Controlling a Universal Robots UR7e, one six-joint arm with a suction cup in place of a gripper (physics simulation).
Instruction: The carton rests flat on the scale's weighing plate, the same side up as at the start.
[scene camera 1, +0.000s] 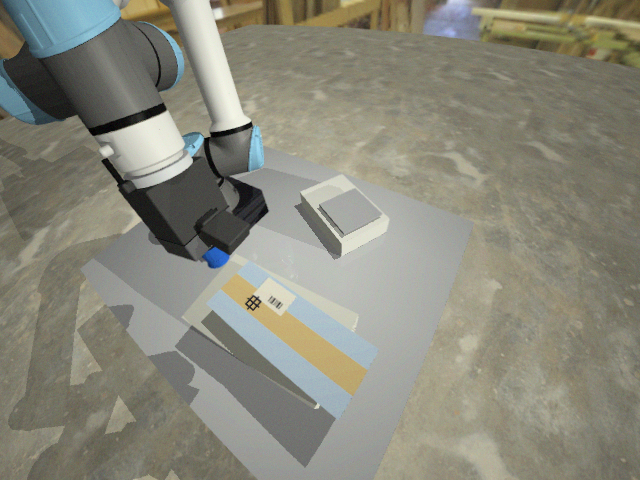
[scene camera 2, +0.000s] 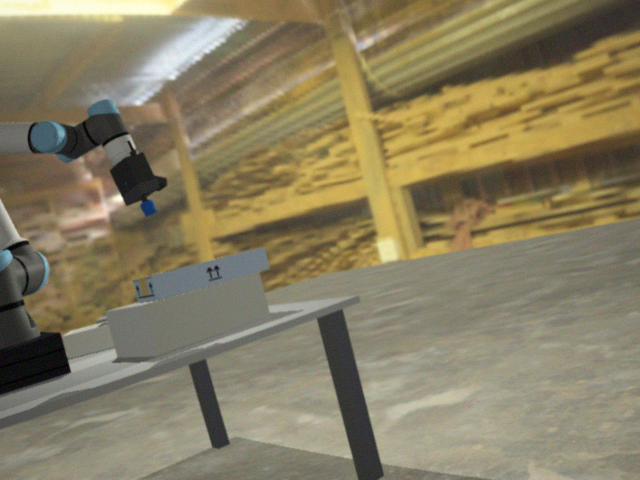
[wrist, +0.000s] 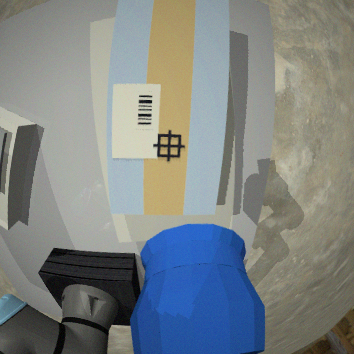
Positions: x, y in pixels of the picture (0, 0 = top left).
light blue carton: scene camera 1; scene camera 2 173, 282; wrist
same spot on light blue carton: (wrist: 167, 87) = (scene camera 1: 276, 318)
